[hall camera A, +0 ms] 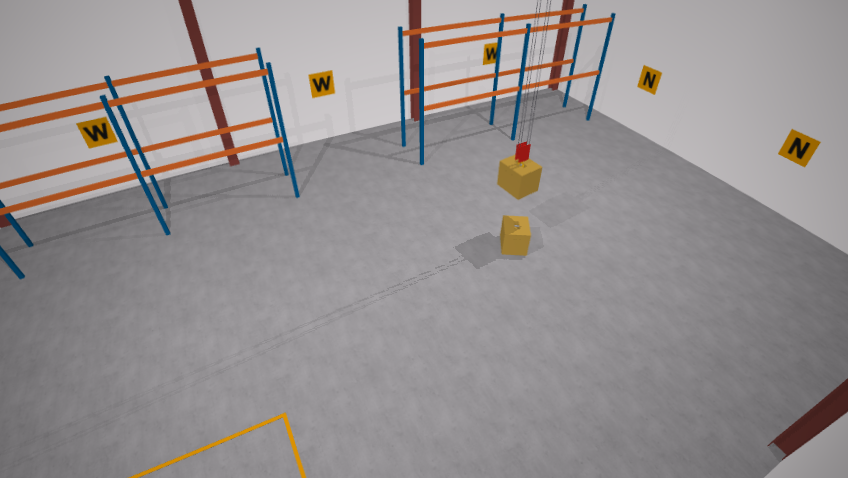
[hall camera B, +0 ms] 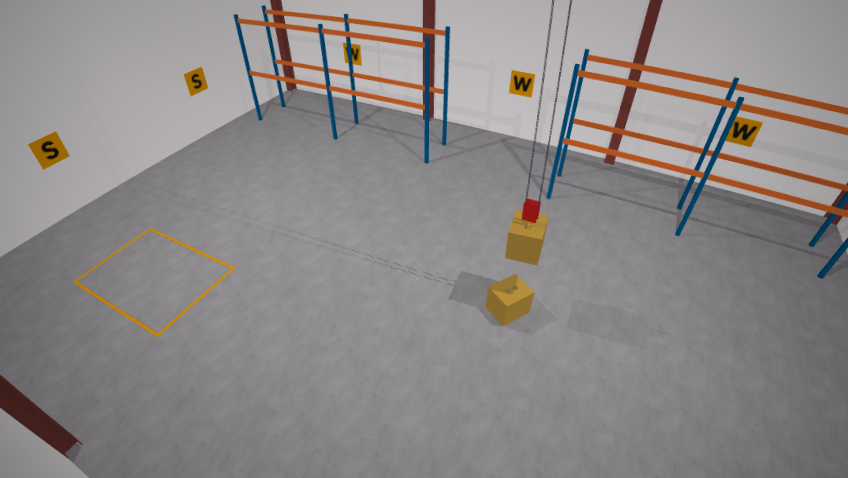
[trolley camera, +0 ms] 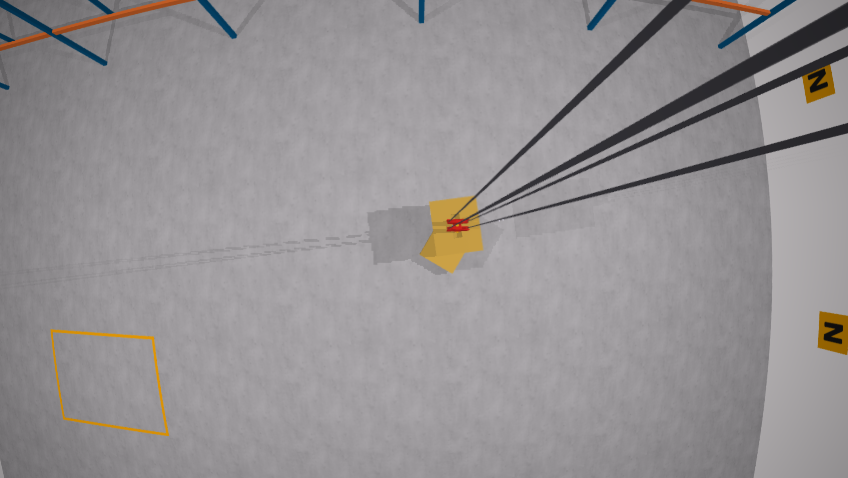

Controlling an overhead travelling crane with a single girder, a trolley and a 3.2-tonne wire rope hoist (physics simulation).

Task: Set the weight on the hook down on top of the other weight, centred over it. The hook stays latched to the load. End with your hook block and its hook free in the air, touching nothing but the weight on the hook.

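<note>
My hook block with its hook [hall camera A: 520, 161] [hall camera B: 528, 223] [trolley camera: 457, 225] is red and hangs on the ropes, latched to the yellow weight below it. This hanging weight [hall camera A: 519, 181] [hall camera B: 525, 244] [trolley camera: 466, 242] is in the air, roughly level, with a gap below it in both hall views. The other yellow weight [hall camera A: 515, 239] [hall camera B: 509, 302] [trolley camera: 449, 263] stands on the floor, turned relative to the hanging one. In the trolley view the hanging weight covers most of it; a corner shows at the lower left, so the two do not look centred there. The hook itself is small and partly hidden.
Blue and orange racks [hall camera A: 421, 106] [hall camera B: 426, 106] stand along the W wall, with another rack [hall camera A: 136, 160] [hall camera B: 706, 169] beside them. A yellow outlined square [hall camera B: 112, 255] [trolley camera: 102, 334] is marked on the floor. Shadows of the load and ropes lie around the lower weight.
</note>
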